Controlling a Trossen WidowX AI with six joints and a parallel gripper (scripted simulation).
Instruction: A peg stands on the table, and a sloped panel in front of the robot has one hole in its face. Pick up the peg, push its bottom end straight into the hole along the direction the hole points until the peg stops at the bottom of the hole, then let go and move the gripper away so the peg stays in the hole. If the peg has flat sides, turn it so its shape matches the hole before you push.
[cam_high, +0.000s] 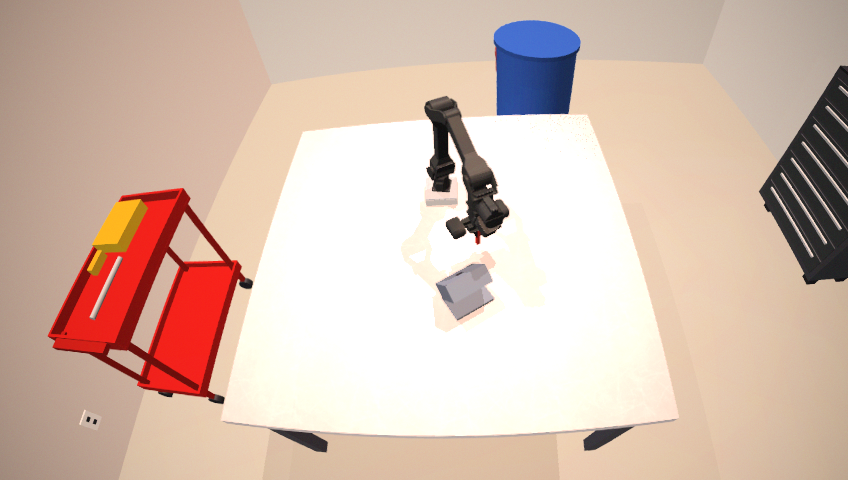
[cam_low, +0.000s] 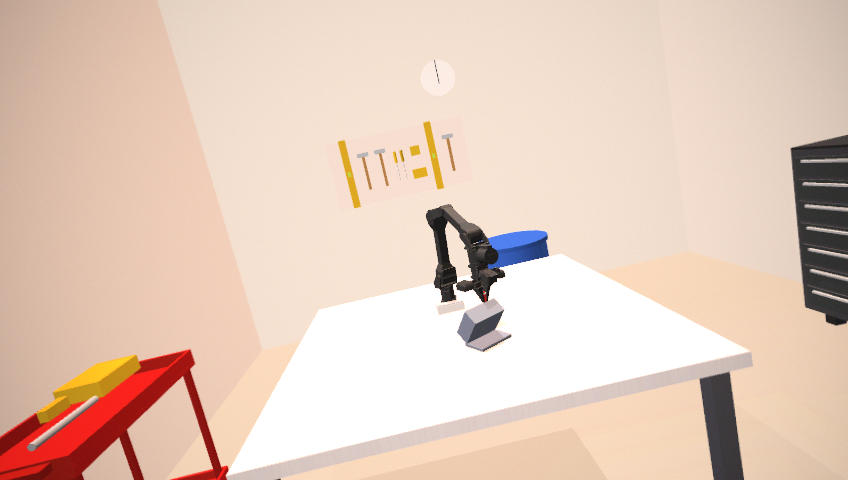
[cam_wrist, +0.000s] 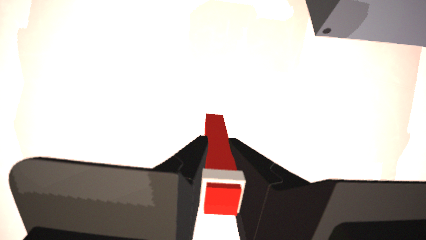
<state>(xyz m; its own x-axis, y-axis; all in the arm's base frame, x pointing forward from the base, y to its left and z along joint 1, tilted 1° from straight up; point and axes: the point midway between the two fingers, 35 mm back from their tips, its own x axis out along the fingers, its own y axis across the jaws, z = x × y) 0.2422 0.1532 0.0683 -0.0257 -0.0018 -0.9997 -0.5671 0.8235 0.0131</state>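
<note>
Right now the sloped panel is 170 mm ahead of my gripper tip, 20 mm to the right of it and 10 mm below it. Also, from my gripper tip: red square peg 20 mm above.
</note>
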